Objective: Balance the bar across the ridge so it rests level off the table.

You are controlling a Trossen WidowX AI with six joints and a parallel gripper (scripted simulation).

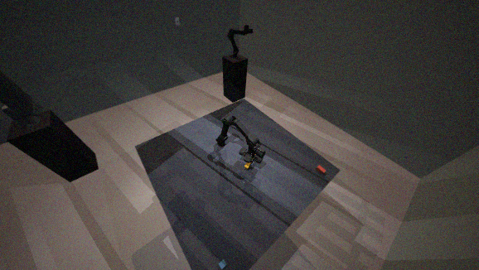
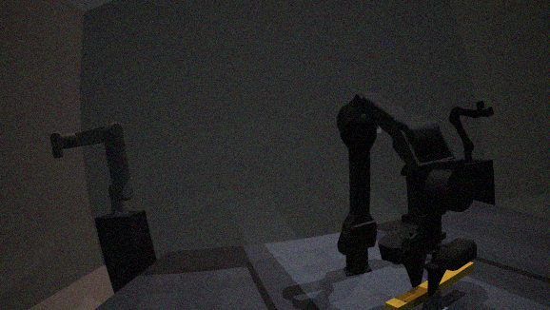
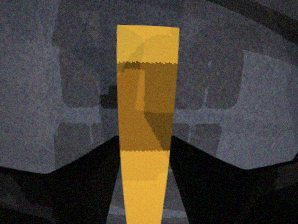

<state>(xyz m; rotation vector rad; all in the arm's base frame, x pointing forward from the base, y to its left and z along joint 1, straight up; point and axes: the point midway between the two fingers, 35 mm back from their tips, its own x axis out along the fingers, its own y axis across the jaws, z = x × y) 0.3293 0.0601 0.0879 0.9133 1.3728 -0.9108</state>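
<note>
Now: gripper tip 10 mm past the bar and 30 mm to the right of it. From my gripper tip the other things lie so: blue block 410 mm ahead, 560 mm to the right, 40 mm below; red block 410 mm ahead, 440 mm to the left, 40 mm below.
</note>
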